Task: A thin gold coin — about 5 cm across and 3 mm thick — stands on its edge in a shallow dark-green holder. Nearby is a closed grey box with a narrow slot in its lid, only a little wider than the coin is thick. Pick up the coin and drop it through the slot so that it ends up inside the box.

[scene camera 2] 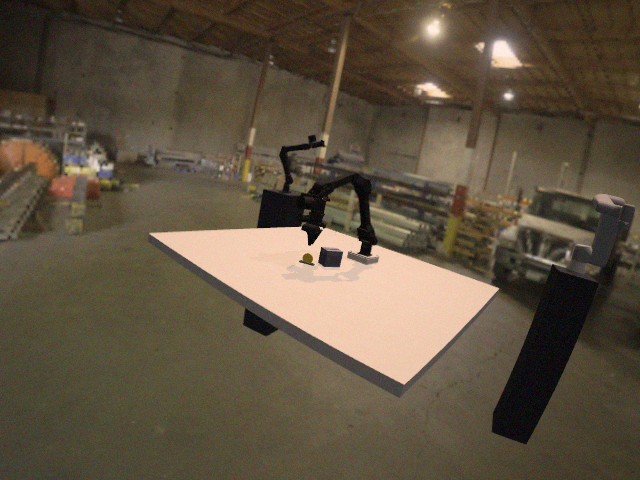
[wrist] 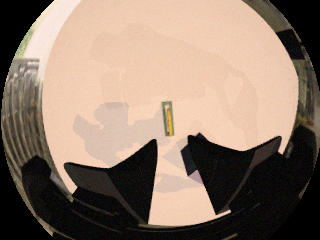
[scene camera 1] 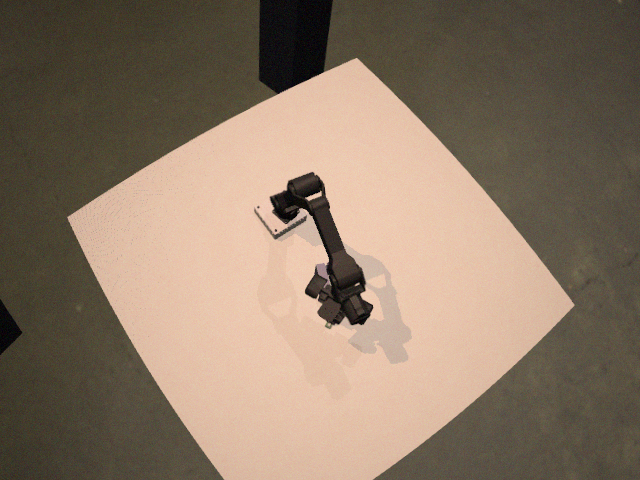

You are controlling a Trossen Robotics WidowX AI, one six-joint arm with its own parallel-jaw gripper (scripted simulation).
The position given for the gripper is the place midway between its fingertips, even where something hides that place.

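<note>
Scene camera 1: the gripper (scene camera 1: 336,309). Wrist view: gripper visible too (wrist: 172,141).
</note>
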